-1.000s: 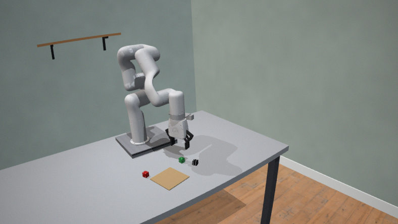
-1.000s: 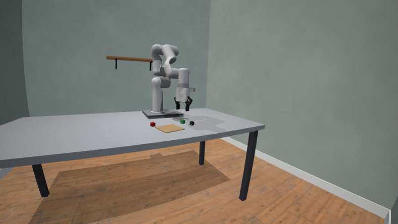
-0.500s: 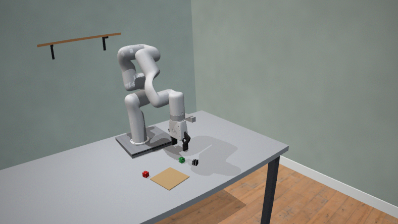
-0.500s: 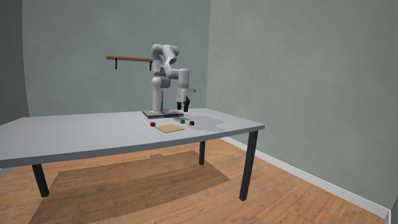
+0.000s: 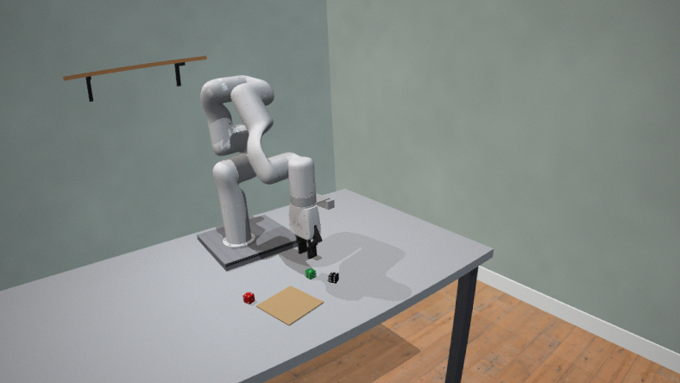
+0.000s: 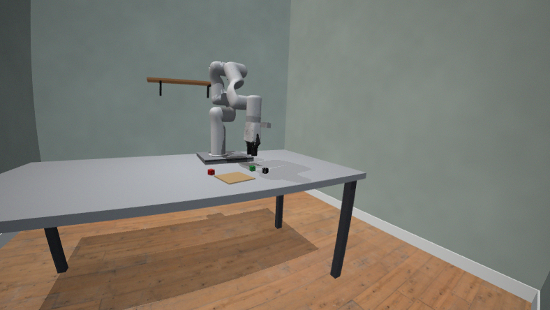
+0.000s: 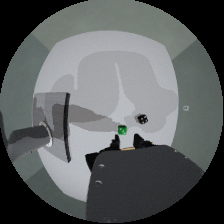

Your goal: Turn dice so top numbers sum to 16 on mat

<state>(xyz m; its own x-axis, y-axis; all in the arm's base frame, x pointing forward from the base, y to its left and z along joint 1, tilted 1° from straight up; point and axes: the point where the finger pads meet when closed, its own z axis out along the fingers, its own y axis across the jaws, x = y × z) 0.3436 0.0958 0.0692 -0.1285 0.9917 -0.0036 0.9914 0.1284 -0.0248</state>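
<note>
Now: the green die 9 cm below my hand. The rest, counted from my hand: black die 9 cm below, 7 cm ahead, 5 cm to the left; then tan mat 13 cm to the right, 10 cm below, 9 cm ahead; then red die 22 cm to the right, 9 cm below, 1 cm ahead.
</note>
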